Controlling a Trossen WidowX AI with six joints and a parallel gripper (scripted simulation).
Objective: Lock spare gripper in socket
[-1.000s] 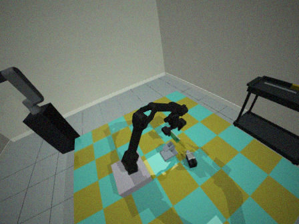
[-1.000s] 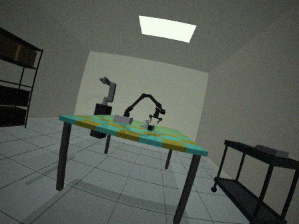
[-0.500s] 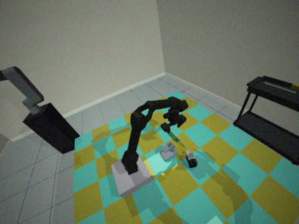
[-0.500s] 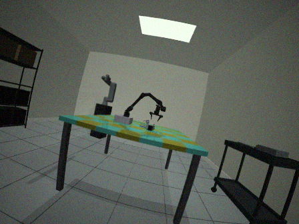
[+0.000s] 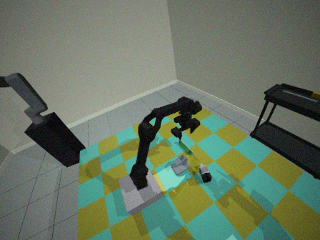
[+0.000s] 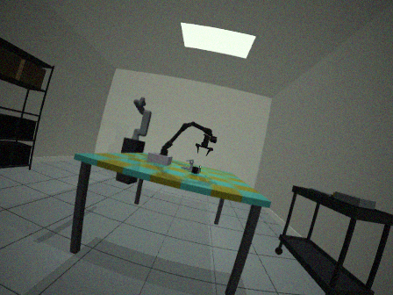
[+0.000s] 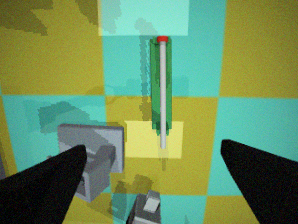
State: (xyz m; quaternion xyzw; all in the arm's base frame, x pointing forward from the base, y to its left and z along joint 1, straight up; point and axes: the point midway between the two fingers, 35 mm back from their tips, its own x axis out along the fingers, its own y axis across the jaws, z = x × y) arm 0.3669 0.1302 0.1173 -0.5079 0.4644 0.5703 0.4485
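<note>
Now: gripper tip 210 mm to the left of the spare gripper, 140 mm above it and 10 mm short of it. Round my gripper tip: socket: 120 mm below, 90 mm to the right, 90 mm behind; then green stand: 140 mm below, 30 mm to the left, 10 mm ahead.
</note>
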